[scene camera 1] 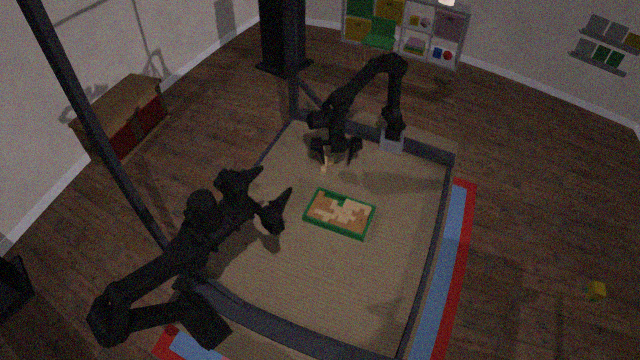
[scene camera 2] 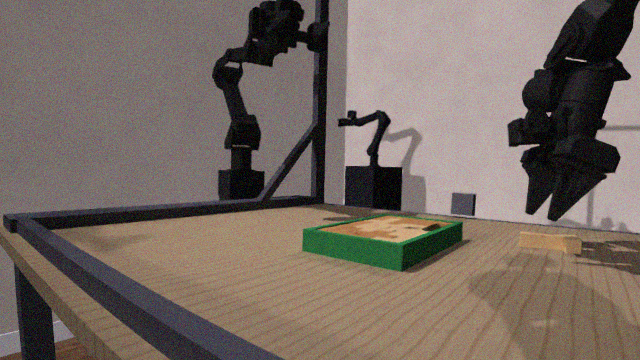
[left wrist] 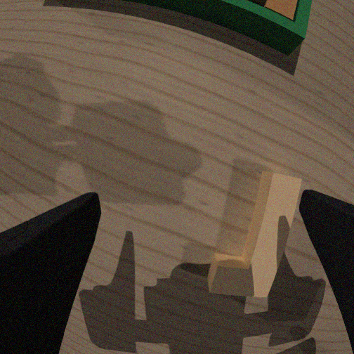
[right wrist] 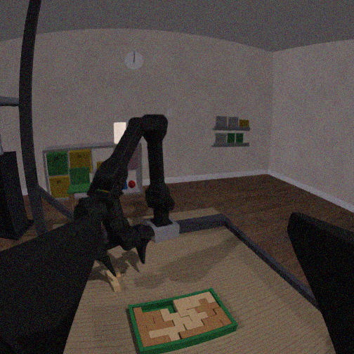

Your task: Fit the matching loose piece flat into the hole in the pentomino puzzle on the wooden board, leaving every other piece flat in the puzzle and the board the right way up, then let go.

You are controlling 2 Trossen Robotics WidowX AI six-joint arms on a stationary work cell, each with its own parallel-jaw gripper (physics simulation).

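Frame: origin at the left arm's base, x ahead, y left, z up, level; millimetres.
Seen in the pictures: left gripper, between the fingertips: [scene camera 1: 336, 163] [scene camera 2: 539, 217]; right gripper, between the fingertips: [scene camera 1: 276, 177] [scene camera 2: 310, 17]; left arm's base, origin of its link: [scene camera 1: 392, 135]; right arm's base, origin of its link: [scene camera 1: 202, 322] [scene camera 2: 241, 170].
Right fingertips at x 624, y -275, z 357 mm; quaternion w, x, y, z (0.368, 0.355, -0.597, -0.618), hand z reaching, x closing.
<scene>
Pixels of each thing's top centre, then the offset from my right fingertips to it. "pt": a spot on its surface instead. Level surfaces: height alone.
- loose pale L-shaped piece, centre of its top: [scene camera 2: 549, 235] [scene camera 1: 327, 163] 427 mm back, 36 mm left, 390 mm down
- green-framed puzzle, centre of its top: [scene camera 2: 391, 225] [scene camera 1: 340, 211] 213 mm back, 125 mm left, 381 mm down
- dark frame, a spot on its surface: [scene camera 2: 125, 292] pt 133 mm back, 474 mm left, 390 mm down
- wooden table top, height of its surface: 410 mm down
The loose pale L-shaped piece [scene camera 1: 324, 168] [scene camera 2: 545, 241] [left wrist: 267, 227] [right wrist: 115, 284] lies on the table, apart from the green-framed puzzle [scene camera 1: 330, 228] [scene camera 2: 350, 250] [left wrist: 250, 32] [right wrist: 190, 339]. The puzzle lies right way up. Its hole [scene camera 1: 338, 199] [right wrist: 162, 306] is by the rim on the loose piece's side. My left gripper [scene camera 1: 336, 163] [scene camera 2: 542, 216] [left wrist: 205, 202] [right wrist: 129, 269] is open and empty above the piece, which appears nearer the right-hand finger in the left wrist view. My right gripper [scene camera 1: 275, 178] [right wrist: 198, 224] is open and empty, raised at the puzzle's left in scene camera 1.
A dark frame [scene camera 1: 435, 232] [scene camera 2: 125, 292] edges the wooden table top [scene camera 1: 310, 285] [scene camera 2: 225, 310]. In scene camera 1, a dark upright post [scene camera 1: 292, 95] stands behind the table's back left corner.
</scene>
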